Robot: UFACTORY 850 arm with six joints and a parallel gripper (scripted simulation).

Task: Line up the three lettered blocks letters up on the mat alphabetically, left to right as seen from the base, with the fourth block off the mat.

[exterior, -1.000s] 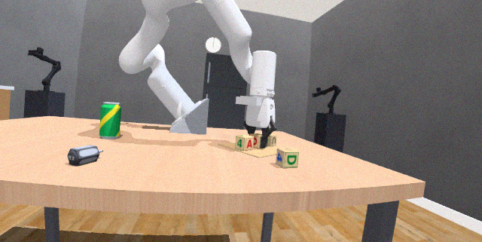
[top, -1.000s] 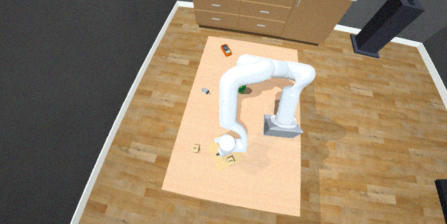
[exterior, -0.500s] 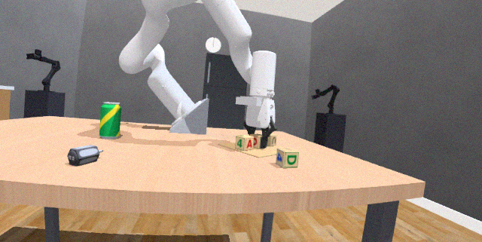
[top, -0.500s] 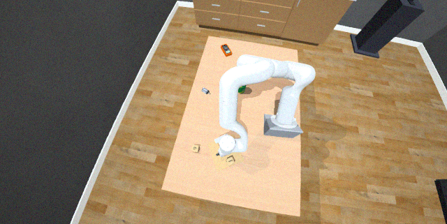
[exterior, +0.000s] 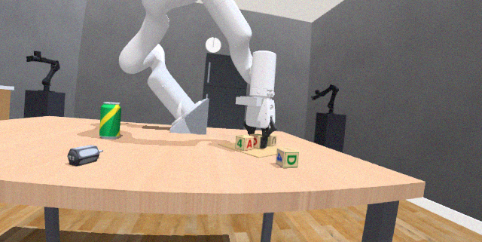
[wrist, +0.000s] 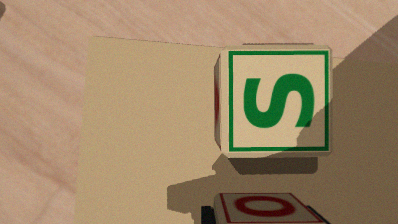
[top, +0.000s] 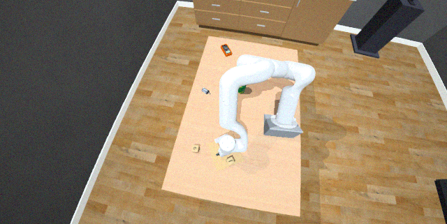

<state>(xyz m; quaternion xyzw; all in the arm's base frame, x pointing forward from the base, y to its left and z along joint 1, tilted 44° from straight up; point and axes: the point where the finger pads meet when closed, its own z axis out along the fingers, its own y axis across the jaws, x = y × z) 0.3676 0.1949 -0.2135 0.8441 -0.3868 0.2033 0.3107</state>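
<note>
Now: the tan mat 2 cm below my hand. Round my hand: grey device (43 cm to the right, 26 cm ahead, 1 cm below); yellow can (52 cm to the right, 4 cm above, 2 cm behind).
</note>
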